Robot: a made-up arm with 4 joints.
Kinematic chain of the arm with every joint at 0, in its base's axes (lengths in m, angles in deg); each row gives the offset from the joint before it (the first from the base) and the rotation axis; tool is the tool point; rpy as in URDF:
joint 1: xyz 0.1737 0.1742 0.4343 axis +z
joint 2: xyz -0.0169 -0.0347 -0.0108 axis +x
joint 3: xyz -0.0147 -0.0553 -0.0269 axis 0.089 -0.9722 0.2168
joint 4: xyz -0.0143 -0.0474 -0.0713 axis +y
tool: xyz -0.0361 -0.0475 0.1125 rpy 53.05 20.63 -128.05
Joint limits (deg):
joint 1: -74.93..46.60
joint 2: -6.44..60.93
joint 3: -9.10..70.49
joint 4: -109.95..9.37
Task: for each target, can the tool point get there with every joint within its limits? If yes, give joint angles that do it. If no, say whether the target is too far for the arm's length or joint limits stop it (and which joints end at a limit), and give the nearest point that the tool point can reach.
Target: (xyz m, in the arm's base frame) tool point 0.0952 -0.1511 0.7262
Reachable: no: too far | nearest point 0.1272 -0.0183 0.4618 | short by 0.298 m
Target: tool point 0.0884 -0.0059 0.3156
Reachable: yes | joints 13.82 26.50 14.31 -28.93
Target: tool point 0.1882 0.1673 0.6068
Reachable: no: joint limits stop it (at a limit: joint 1, joint 2, joint 3, joint 4) | nearest point 0.2636 0.0080 0.4646 | short by 0.226 m
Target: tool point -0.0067 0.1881 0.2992
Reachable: yes | joints -51.46 39.65 12.12 -25.47
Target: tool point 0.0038 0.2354 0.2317
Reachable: yes | joints -54.98 28.44 6.90 -82.92
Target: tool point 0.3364 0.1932 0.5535
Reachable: no: joint limits stop it (at a limit: joint 1, joint 2, joint 3, joint 4) | nearest point 0.2636 0.0080 0.4646 | short by 0.218 m
